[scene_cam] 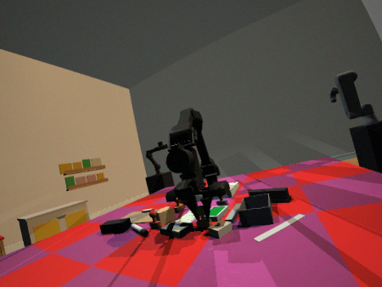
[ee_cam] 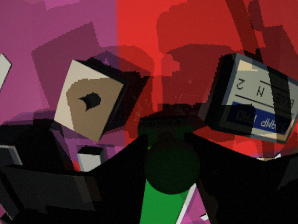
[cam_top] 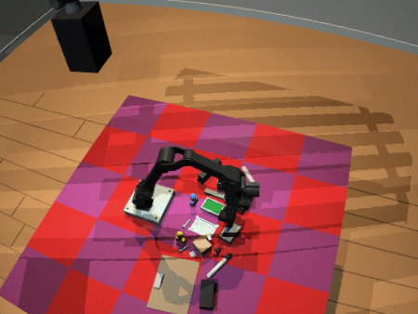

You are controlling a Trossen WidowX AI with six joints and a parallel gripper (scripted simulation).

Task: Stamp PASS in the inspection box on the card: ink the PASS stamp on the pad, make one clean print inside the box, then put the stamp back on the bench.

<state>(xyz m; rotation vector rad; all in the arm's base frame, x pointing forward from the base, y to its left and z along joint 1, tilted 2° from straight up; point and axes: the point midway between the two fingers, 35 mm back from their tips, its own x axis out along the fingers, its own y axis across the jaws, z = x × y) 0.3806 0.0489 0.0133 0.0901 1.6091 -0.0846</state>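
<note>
My gripper tip is now 9 cm past the green ink pad, 2 cm above it and 1 cm to the right of it. From my gripper tip the other things lie so: green-knobbed stamp: right at my gripper tip; then labelled tin: 9 cm to the right, 1 cm below, 1 cm ahead; then white card: 11 cm behind, 9 cm to the right, 3 cm below.
</note>
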